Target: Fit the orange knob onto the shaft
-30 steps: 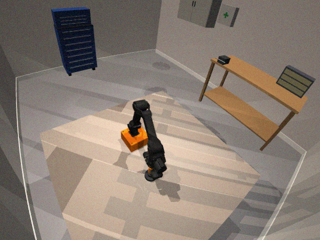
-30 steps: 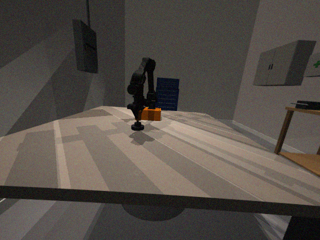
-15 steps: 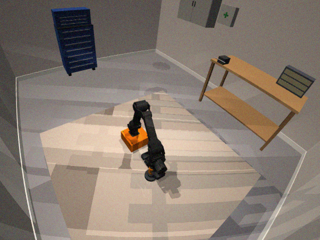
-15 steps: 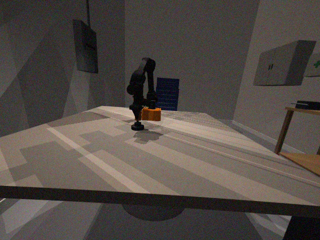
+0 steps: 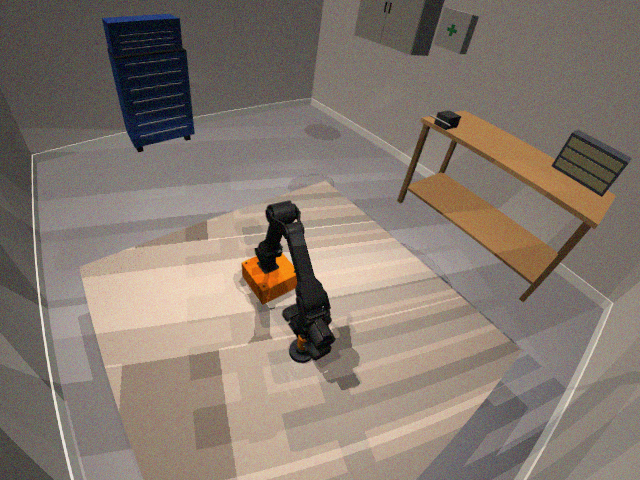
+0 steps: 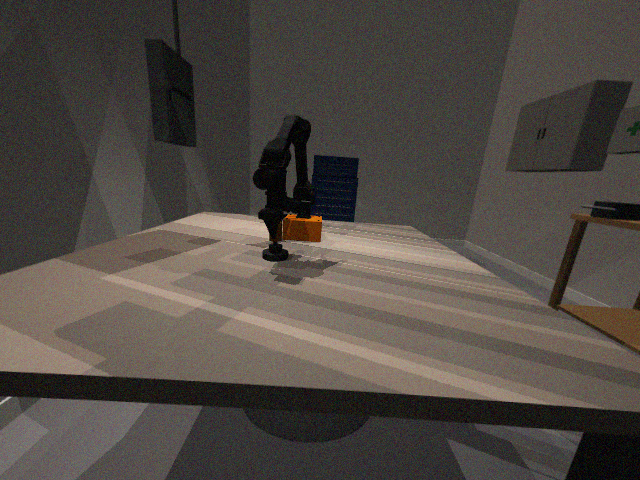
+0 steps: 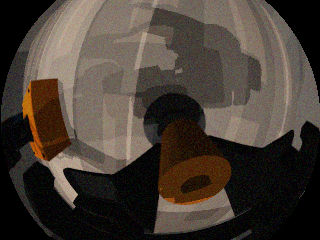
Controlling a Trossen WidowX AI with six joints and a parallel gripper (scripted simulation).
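The knob is 2 cm above my gripper tip. Round my gripper tip: dark round pedestal (4 cm below).
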